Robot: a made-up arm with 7 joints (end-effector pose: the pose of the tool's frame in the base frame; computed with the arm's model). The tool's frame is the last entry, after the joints. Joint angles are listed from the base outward.
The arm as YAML. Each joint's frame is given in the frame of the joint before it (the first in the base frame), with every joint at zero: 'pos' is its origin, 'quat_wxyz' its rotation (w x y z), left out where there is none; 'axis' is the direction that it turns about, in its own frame. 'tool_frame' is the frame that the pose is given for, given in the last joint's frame.
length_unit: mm
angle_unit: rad
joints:
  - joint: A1
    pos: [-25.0, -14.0, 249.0]
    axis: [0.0, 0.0, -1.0]
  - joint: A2
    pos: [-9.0, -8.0, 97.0]
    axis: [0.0, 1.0, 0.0]
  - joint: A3
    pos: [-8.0, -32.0, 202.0]
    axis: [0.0, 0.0, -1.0]
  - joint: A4
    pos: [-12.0, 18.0, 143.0]
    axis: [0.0, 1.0, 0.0]
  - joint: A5
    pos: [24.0, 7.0, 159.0]
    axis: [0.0, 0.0, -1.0]
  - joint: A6
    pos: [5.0, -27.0, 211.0]
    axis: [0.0, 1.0, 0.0]
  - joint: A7
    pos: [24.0, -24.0, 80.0]
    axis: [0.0, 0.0, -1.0]
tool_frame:
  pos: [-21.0, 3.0, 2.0]
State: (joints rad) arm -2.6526 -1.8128 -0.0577 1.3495 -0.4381 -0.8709 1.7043
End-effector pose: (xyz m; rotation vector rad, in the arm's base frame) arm 0.4649 -0.2355 0.6438 1.1223 0.8326 1.2864
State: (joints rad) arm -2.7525 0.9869 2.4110 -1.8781 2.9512 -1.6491 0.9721
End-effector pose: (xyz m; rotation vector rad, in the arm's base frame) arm -0.5029 -0.0068 0.2406 -1.6172 0.0808 2.0518
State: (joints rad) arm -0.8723 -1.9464 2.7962 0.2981 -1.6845 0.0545 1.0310
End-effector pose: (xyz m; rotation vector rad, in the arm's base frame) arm -0.3369 -0.6159 -0.0729 2.2510 -0.0450 -0.5467
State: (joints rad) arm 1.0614 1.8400 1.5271 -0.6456 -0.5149 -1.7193 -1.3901
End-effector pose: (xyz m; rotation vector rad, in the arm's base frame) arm 0.4591 -0.4673 0.2670 -0.5248 0.7194 1.0684
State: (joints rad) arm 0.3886 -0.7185 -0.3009 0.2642 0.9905 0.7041 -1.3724
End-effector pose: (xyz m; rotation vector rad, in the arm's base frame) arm -0.4440 0.0712 0.9842 0.3579 -0.1206 0.3471
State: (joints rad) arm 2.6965 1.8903 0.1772 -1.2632 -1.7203 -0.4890 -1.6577
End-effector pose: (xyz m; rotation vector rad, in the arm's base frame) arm -0.6026 -0.3507 0.5565 -0.2183 -0.7141 0.4939
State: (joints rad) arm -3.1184 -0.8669 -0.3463 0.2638 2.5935 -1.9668 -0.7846
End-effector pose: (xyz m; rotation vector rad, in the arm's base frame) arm 0.4396 -0.1394 0.8321 0.3692 -1.6080 0.7626
